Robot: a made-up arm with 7 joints.
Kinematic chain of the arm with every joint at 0, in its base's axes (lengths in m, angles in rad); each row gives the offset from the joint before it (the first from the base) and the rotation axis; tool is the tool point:
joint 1: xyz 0 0 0.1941 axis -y
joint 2: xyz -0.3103 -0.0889 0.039 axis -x
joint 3: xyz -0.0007 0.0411 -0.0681 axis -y
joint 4: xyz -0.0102 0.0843 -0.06 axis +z
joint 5: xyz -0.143 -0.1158 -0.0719 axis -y
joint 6: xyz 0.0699 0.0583 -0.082 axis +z
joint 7: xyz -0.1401 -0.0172 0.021 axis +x
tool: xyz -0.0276 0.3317 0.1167
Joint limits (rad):
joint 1: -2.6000..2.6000
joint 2: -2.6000..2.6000
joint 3: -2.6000..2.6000
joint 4: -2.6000..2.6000
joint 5: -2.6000..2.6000
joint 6: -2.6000..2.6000
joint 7: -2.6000..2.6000
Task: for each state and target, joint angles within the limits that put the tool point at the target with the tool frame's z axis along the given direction. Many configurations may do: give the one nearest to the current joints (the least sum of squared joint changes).
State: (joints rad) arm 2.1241 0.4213 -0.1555 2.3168 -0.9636 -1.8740 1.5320
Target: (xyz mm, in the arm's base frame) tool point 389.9 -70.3 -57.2 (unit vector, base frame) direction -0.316 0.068 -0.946
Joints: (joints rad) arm 2.0393 0.4115 0.8037 2.3633 -1.3144 -1.7294 1.4741
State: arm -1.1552 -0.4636 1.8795 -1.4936 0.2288 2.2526 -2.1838
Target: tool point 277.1 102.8 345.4 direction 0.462 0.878 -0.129
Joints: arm -0.1898 0.1424 2.0640 -1.8697 -0.5385 2.3078 -2.5010
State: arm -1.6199 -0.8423 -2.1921 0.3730 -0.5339 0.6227 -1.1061
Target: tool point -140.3 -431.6 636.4 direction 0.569 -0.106 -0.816
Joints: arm -1.2565 -0.8625 -1.4283 0.6338 -0.6340 1.2481 -0.6760
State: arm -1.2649 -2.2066 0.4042 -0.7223 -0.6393 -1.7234 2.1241
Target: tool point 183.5 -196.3 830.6 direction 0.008 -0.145 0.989
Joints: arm -1.0839 -1.8646 -0.1470 -0.2949 -0.9443 -2.0120 2.6000
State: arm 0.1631 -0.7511 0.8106 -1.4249 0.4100 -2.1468 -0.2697
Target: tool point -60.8 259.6 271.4 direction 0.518 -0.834 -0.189
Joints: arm 0.5363 -1.5444 0.1976 -0.8459 -0.0427 -1.4474 -0.6981
